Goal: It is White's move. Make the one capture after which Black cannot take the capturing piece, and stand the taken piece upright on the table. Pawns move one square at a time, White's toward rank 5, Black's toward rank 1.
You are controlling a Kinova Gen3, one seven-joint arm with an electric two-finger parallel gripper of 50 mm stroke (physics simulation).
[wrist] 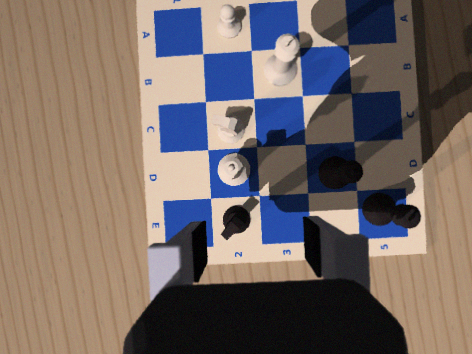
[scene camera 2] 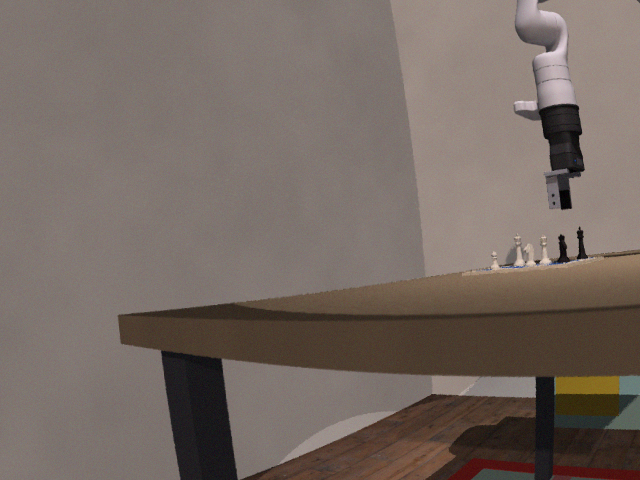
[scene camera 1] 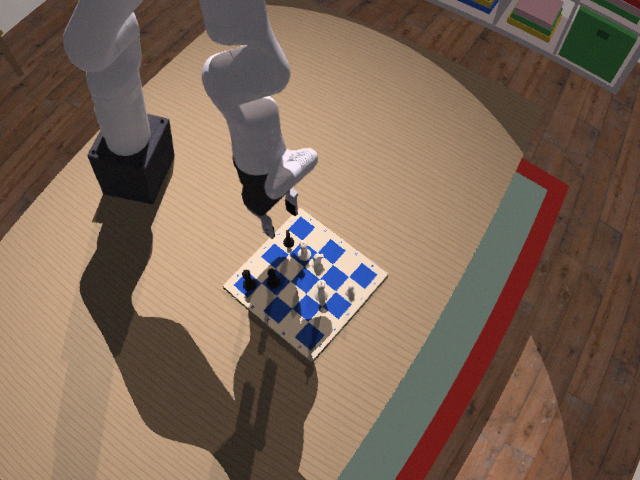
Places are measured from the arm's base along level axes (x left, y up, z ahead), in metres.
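Pixels of known places: gripper, fingertip midpoint: [wrist: 255, 239] [scene camera 2: 561, 208] [scene camera 1: 280, 223]; arm's base, origin of the base link: [scene camera 1: 128, 136].
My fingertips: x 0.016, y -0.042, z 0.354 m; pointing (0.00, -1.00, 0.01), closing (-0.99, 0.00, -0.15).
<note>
Ahead of a thing's pixels: the offset from my fingertips to its top centre.
The board @[dx -0.036, dy -0.097, dz +0.070 m] [scene camera 1: 382, 275] [scene camera 2: 467, 273] [wrist: 149, 102] bears the pieces, all upright. In the wrist view, a white pawn @[dx -0.012, dy -0.065, dz +0.152 m] [wrist: 229, 22] is on A2, a tall white piece @[dx -0.044, dy -0.033, dz +0.110 m] [wrist: 281, 67] on B3, a white knight @[dx +0.004, dy -0.057, dz +0.072 m] [wrist: 230, 127] on C2 and a round-topped white piece @[dx +0.007, dy -0.044, dz +0.040 m] [wrist: 233, 169] on D2. A black piece with a slanted top @[dx +0.013, dy -0.057, dz +0.001 m] [wrist: 236, 219] is on E2, a black piece @[dx -0.070, dy -0.044, dz +0.022 m] [wrist: 334, 172] on D4, and a tall black piece @[dx -0.098, dy -0.033, dz -0.013 m] [wrist: 378, 209] on E5. My gripper [scene camera 1: 282, 223] [scene camera 2: 559, 208] [wrist: 255, 239] is open and empty, well above the board's E side. Exact kinds of some pieces are unclear.
The arm's black base [scene camera 1: 131, 160] stands on the wooden table [scene camera 1: 392, 129] [scene camera 2: 330, 341], left of the board in scene camera 1. The arm's shadow crosses part of the board. A red-bordered rug [scene camera 1: 465, 377] lies beyond the table edge, and a shelf with bins stands at the upper right.
</note>
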